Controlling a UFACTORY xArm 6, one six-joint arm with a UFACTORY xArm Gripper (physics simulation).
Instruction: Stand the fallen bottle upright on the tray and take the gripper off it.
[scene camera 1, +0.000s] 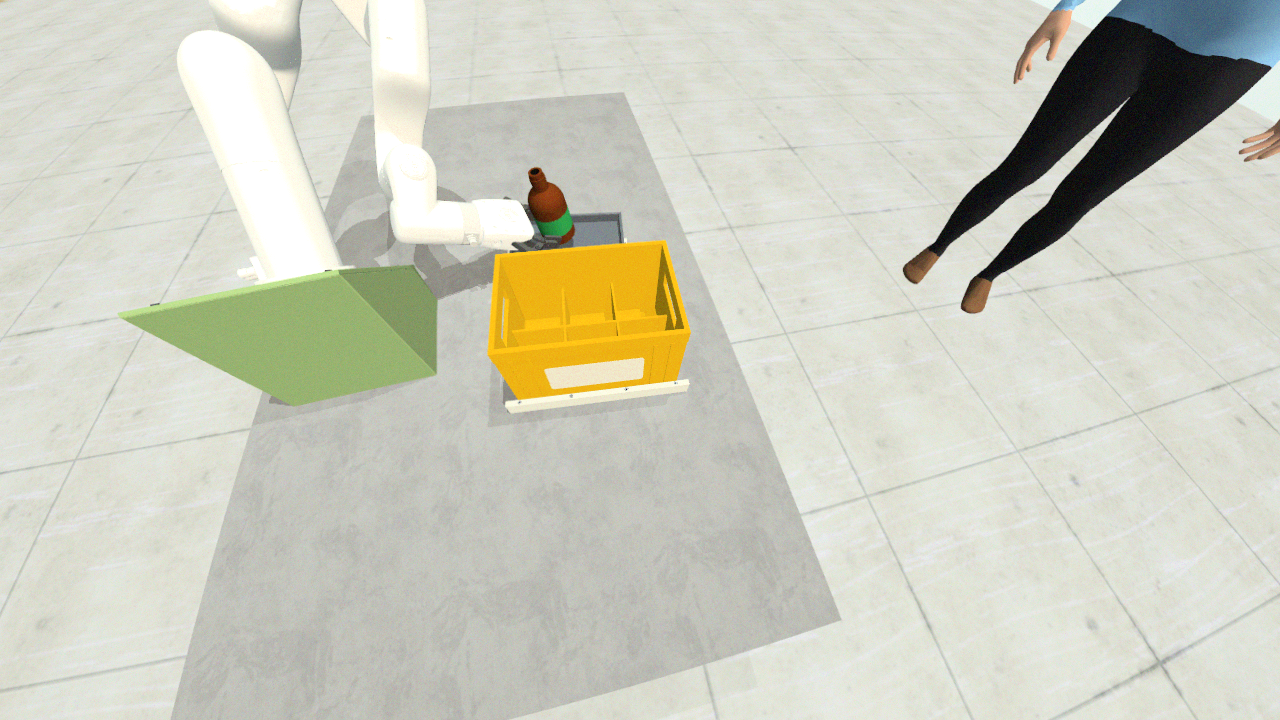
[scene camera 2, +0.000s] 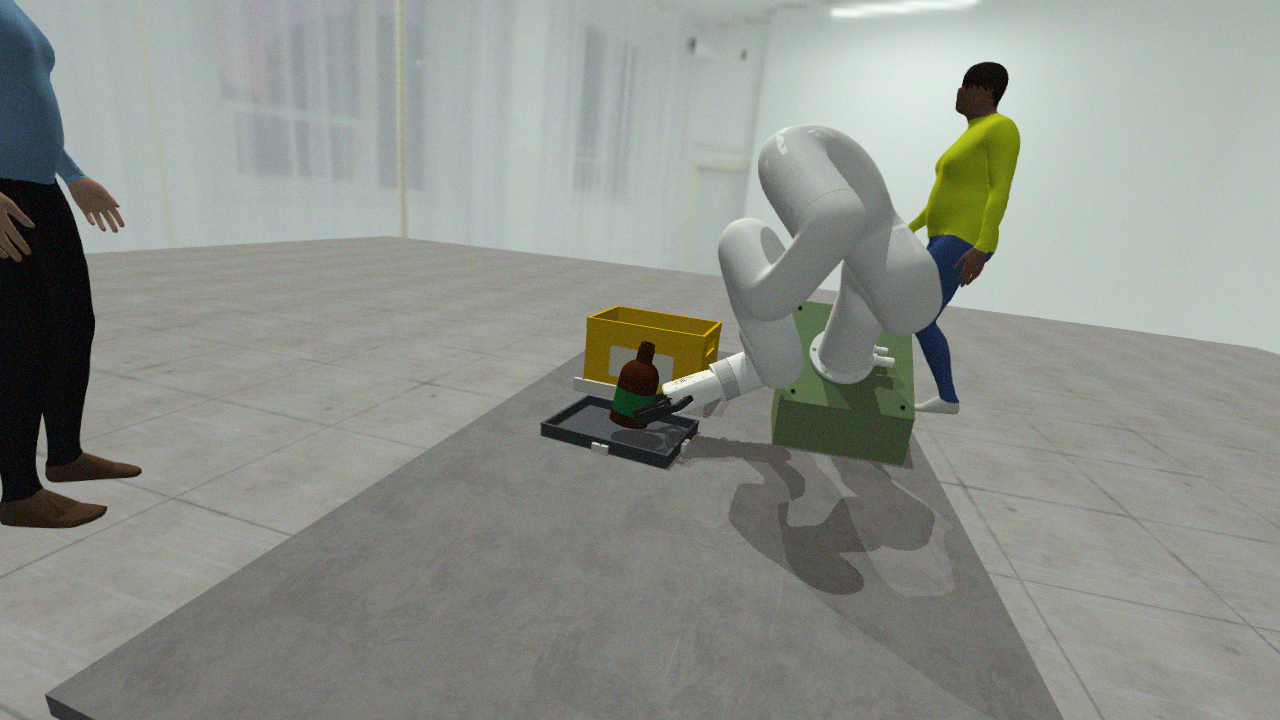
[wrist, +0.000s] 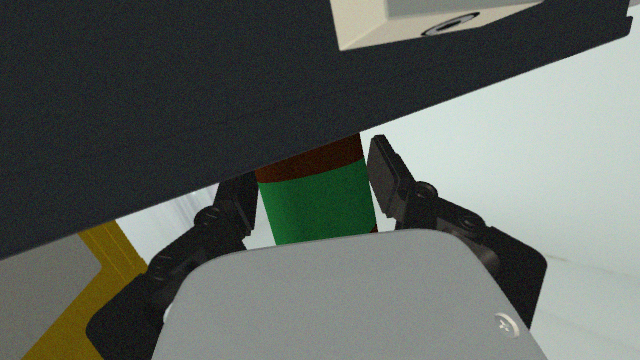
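Where they show: gripper, fingertip midpoint: (scene camera 1: 552, 228) (scene camera 2: 635, 414) (wrist: 311, 159); arm's base at its link origin: (scene camera 1: 310, 280) (scene camera 2: 841, 356).
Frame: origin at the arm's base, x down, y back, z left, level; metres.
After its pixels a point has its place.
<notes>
The brown bottle (scene camera 1: 548, 204) @(y -0.373, x 0.038, z 0.149 m) (scene camera 2: 638, 377) @(y -0.364, x 0.041, z 0.215 m) with a green label (wrist: 320, 205) @(y -0.340, x 0.107, z 0.177 m) is near upright, neck up, over the dark tray (scene camera 1: 595, 231) @(y -0.467, x 0.171, z 0.211 m) (scene camera 2: 569, 438) @(y -0.474, x 0.167, z 0.251 m). In scene camera 2 it leans slightly toward the arm. Its base appears at the tray floor; whether it rests flat there I cannot tell. My gripper (scene camera 1: 544, 240) @(y -0.370, x 0.124, z 0.186 m) (scene camera 2: 640, 412) @(y -0.370, x 0.124, z 0.186 m) (wrist: 311, 159) @(y -0.370, x 0.124, z 0.186 m) comes in low from the arm's side and is shut on the bottle around its lower part. In the wrist view the tray's dark wall (wrist: 150, 125) hides the bottle's base, and the gripper body hides its upper part.
A yellow divided crate (scene camera 1: 595, 342) @(y -0.401, x 0.002, z -0.207 m) (scene camera 2: 707, 353) @(y -0.275, x 0.057, z -0.089 m) stands right beside the tray, behind a white rail (scene camera 1: 597, 396) @(y -0.392, x 0.151, z -0.218 m) (scene camera 2: 593, 385) @(y -0.519, x 0.155, z -0.021 m). The arm's green base block (scene camera 1: 295, 344) @(y 0.015, x 0.020, z -0.101 m) (scene camera 2: 841, 429) @(y 0.015, x 0.123, z 0.082 m) stands to the side. One person stands beyond the grey mat (scene camera 1: 501, 519) (scene camera 2: 501, 555), another behind the arm.
</notes>
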